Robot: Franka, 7 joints.
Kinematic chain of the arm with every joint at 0, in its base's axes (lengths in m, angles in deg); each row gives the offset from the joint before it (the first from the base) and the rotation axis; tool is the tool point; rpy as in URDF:
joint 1: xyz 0 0 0.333 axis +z
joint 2: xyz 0 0 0 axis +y
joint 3: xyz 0 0 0.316 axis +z
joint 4: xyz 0.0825 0 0 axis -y
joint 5: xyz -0.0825 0 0.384 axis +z
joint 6: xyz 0 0 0 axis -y
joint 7: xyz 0.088 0 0 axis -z
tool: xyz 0 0 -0.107 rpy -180 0 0
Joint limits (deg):
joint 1: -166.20..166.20
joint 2: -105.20..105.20
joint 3: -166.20..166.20
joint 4: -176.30..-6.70
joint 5: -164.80..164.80
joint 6: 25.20..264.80
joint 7: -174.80..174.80
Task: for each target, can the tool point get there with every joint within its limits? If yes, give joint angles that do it. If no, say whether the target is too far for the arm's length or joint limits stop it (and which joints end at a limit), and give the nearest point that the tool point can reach.
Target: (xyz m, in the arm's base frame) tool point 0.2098 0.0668 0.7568
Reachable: yes | joints 46.48 -66.17 -19.55 -134.30 55.23 111.20 41.82
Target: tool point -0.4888 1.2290 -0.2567
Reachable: no: too far | nearest point -0.2896 0.7281 -0.0163 | short by 0.590 m
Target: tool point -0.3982 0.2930 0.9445
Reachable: yes | joints -12.56 -54.32 17.75 -33.49 78.53 79.40 -65.78
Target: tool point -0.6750 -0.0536 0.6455
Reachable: yes | joints -55.95 -48.29 -88.91 -81.87 0.79 134.48 33.44
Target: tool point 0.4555 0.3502 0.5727
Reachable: yes | joints 90.64 -6.52 -50.31 -108.44 -14.60 126.30 139.70
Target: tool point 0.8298 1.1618 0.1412
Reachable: no: too far | nearest point 0.4942 0.6919 0.2188 | short by 0.583 m
